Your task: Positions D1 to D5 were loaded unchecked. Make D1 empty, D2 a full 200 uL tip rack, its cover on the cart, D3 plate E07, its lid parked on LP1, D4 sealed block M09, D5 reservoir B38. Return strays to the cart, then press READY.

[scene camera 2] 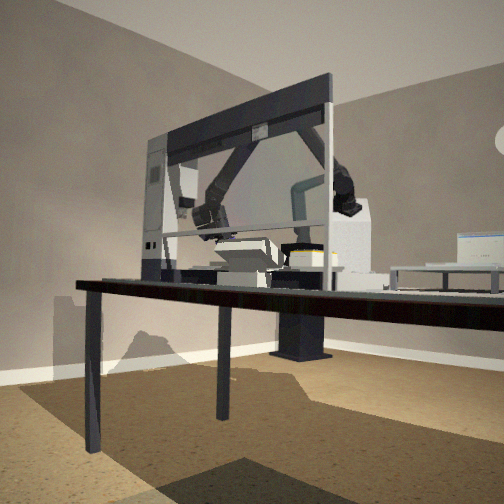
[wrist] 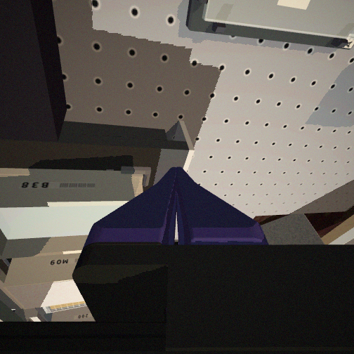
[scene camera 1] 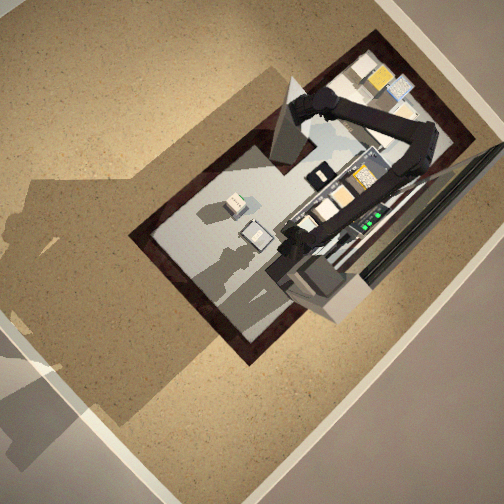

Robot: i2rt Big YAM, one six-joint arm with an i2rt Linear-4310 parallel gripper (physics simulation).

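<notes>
My gripper (scene camera 1: 286, 248) (wrist: 176, 176) is shut and empty, above the bench by the lower-left end of the deck row. The reservoir B38 (scene camera 1: 306, 223) (wrist: 60, 220) is in the end position. Beside it are the pale block M09 (wrist: 37, 270) (scene camera 1: 326, 210) and a plate (scene camera 1: 343, 195), whose label is unreadable. A yellow-rimmed tip rack (scene camera 1: 364, 176) shows its tip grid, uncovered; a label 200 shows in the wrist view. The bare D1 end (scene camera 1: 376, 156) is beyond it. The framed LP1 stand (scene camera 1: 257, 235) (wrist: 270, 31) is near my gripper; whether a clear lid lies on it, I cannot tell.
A white box with a green edge (scene camera 1: 236, 203) stands beyond LP1. A black labelled stand (scene camera 1: 321, 175) is beside the row. A yellow-topped box (scene camera 1: 381, 77) and a blue-rimmed rack (scene camera 1: 400, 87) are at the upper right. A tall instrument frame (scene camera 2: 250, 112) encloses the arm.
</notes>
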